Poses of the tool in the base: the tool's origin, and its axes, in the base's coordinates. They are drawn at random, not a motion.
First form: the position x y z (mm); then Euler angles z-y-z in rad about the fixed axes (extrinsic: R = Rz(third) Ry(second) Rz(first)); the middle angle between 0 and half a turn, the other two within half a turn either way.
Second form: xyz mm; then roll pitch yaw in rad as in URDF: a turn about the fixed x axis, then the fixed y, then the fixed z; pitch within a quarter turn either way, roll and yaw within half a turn. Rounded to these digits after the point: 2 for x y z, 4 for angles.
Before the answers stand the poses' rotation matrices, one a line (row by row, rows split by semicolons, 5 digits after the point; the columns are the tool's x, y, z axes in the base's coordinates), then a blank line. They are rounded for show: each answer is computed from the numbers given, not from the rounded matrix.
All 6 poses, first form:
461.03 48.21 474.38 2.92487 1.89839 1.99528
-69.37 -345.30 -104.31 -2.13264 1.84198 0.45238
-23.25 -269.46 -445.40 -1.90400 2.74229 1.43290
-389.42 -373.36 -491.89 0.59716 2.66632 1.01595
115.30 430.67 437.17 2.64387 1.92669 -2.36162
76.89 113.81 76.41 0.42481 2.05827 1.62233
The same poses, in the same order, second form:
-0.32537 0.86144 -0.38995; 0.19779 0.46526 0.86279; 0.92467 0.20359 -0.32177
0.49827 0.02898 0.86654; -0.69877 -0.57825 0.42113; 0.51328 -0.81535 -0.26787
0.97745 0.20429 0.05344; 0.16858 -0.90735 0.38509; 0.12716 -0.36739 -0.92133
-0.86530 -0.43949 0.24106; -0.32875 0.86061 0.38894; -0.37839 0.25730 -0.88917
0.11810 -0.73620 -0.66638; -0.55472 0.50769 -0.65919; 0.82361 0.44751 -0.34843
-0.38962 -0.91985 -0.04551; -0.44743 0.14586 0.88235; -0.80499 0.36414 -0.46840

461.03 48.21 474.38 2.5774 -1.1802 2.5954
-69.37 -345.30 -104.31 -1.8882 -0.5390 -0.9514
-23.25 -269.46 -445.40 -2.7622 -0.1275 0.1708
-389.42 -373.36 -491.89 2.8599 0.3881 -2.7785
115.30 430.67 437.17 2.2323 -0.9677 -1.3610
76.89 113.81 76.41 2.4808 0.9357 -2.2872

